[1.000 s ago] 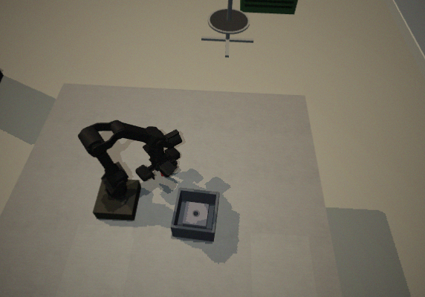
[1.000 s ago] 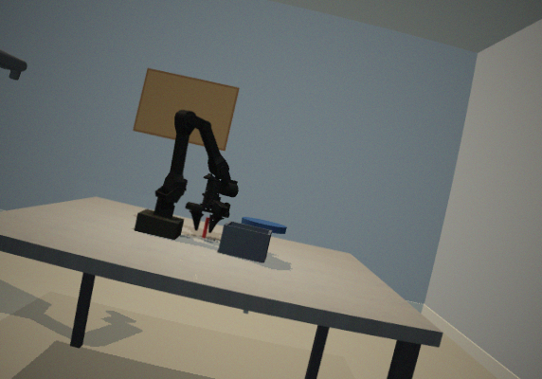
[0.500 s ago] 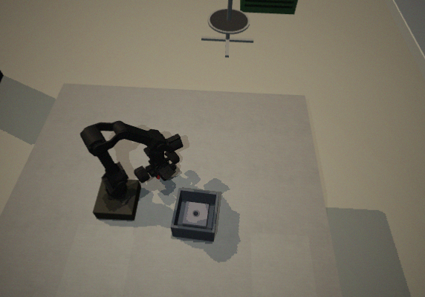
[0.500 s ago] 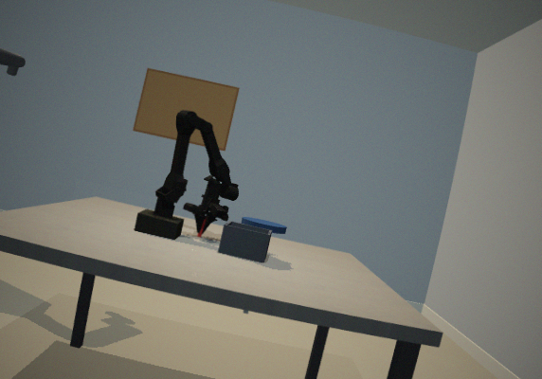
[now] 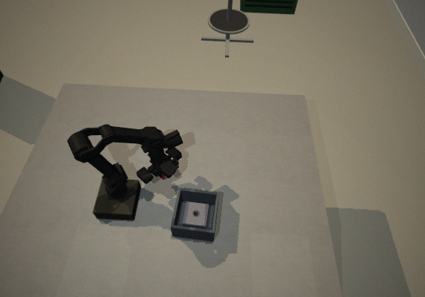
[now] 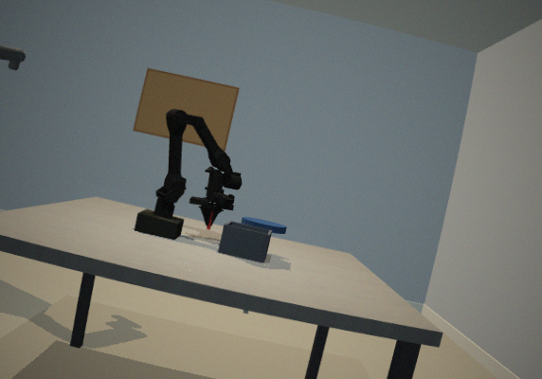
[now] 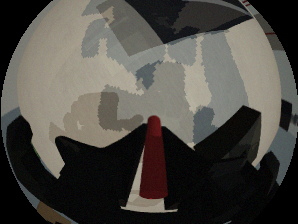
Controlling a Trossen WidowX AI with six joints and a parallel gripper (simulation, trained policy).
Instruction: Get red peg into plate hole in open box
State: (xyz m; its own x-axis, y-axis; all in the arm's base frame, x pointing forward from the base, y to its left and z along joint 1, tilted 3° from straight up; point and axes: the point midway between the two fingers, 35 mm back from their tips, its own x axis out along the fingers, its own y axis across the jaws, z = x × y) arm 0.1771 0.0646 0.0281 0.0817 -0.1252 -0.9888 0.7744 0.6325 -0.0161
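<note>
The grey plate lies 180 mm to the right of my gripper tip, 130 mm ahead of it and 10 mm below it. Round my gripper tip: dark grey box 180 mm to the right, 130 mm ahead, 30 mm below; red peg 30 mm above.
</note>
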